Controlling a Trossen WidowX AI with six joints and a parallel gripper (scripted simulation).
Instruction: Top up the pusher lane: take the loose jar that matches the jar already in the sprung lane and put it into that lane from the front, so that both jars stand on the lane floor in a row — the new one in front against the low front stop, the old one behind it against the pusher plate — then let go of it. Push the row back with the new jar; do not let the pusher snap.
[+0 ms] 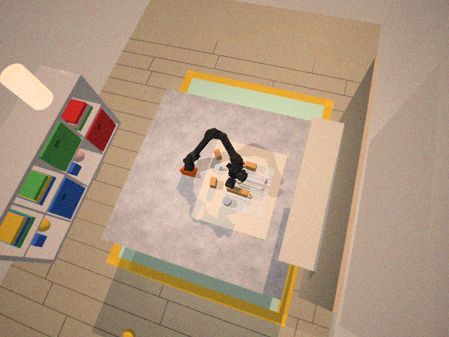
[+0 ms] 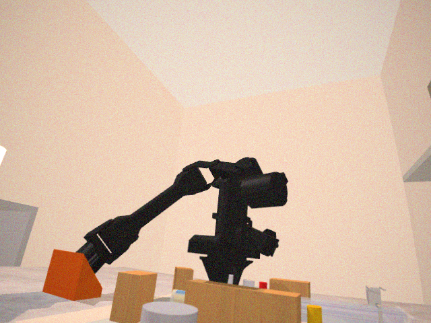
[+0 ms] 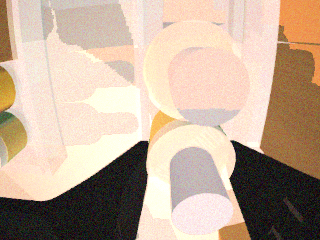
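The lane rack lies 14 cm ahead of my gripper tip and 2 cm below it. The rest, counted from my gripper tip: grey cylinder 2 cm behind, 17 cm to the right, 1 cm below.
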